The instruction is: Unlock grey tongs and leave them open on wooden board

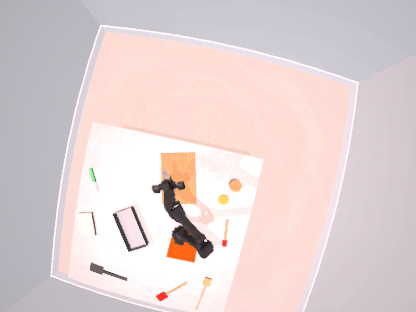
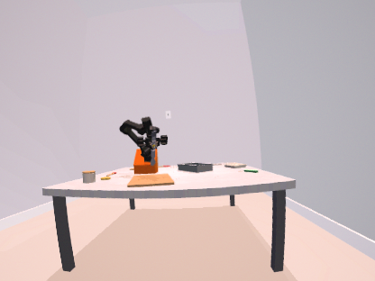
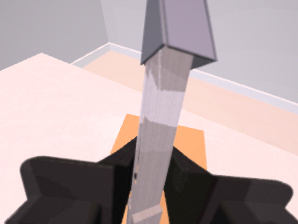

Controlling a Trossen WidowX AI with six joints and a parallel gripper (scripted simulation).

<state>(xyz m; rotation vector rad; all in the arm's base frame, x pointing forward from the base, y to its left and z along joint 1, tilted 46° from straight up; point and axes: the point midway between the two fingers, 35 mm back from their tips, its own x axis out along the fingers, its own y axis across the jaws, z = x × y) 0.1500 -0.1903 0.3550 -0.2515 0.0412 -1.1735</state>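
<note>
The wooden board lies 18 cm below my gripper tip, 4 cm behind it and 3 cm to the left of it. Round my gripper tip: roasting tin 49 cm to the left, 20 cm ahead, 16 cm below; then red spatula 92 cm to the left, 19 cm behind, 18 cm below; then cream block 57 cm to the left, 55 cm ahead, 18 cm below.
</note>
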